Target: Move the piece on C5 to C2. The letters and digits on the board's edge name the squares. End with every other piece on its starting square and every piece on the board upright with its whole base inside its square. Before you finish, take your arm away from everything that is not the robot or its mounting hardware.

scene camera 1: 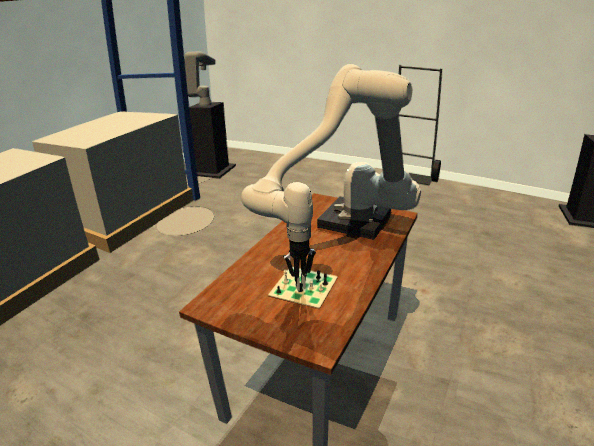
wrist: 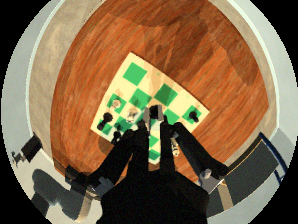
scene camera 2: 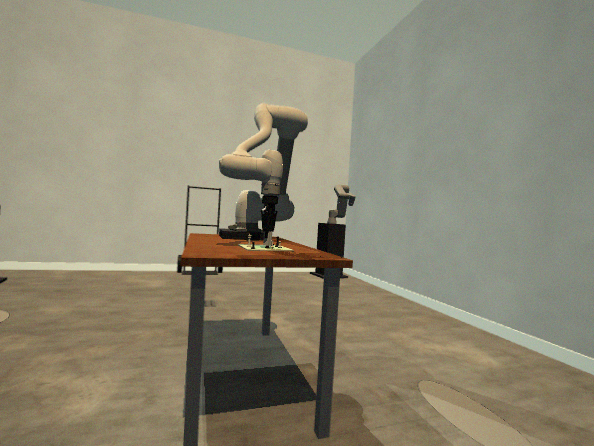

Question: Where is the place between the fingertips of my gripper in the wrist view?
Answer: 154,112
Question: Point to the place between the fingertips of my gripper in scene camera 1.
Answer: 300,288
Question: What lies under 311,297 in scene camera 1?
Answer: A chessboard.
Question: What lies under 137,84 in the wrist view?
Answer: A chessboard.
